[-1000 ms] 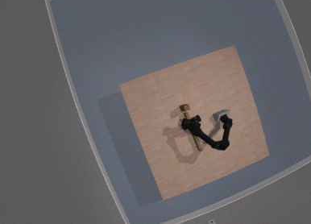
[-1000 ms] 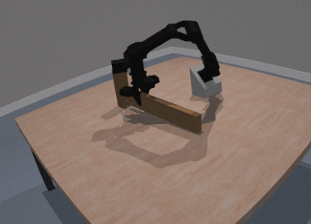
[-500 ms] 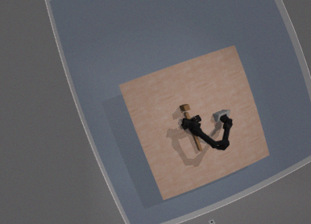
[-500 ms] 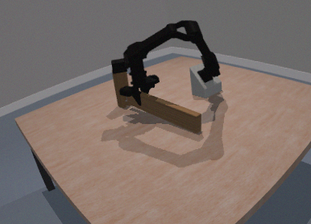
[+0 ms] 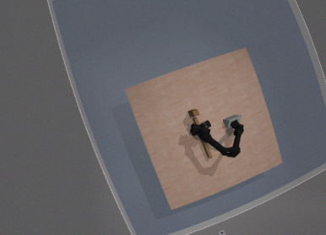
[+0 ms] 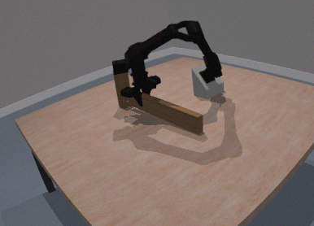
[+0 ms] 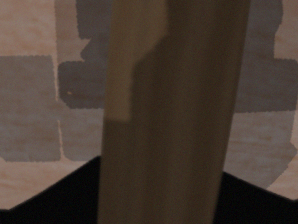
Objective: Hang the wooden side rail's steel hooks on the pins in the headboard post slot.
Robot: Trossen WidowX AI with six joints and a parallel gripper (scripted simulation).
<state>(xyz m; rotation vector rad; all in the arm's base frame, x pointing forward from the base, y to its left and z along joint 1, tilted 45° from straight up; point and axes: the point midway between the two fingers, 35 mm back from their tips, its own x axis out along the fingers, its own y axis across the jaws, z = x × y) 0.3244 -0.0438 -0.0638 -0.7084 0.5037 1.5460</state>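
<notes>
Right now my gripper tip is 10 mm short of the wooden headboard post, 140 mm to the left of it and 40 mm below it.
</notes>
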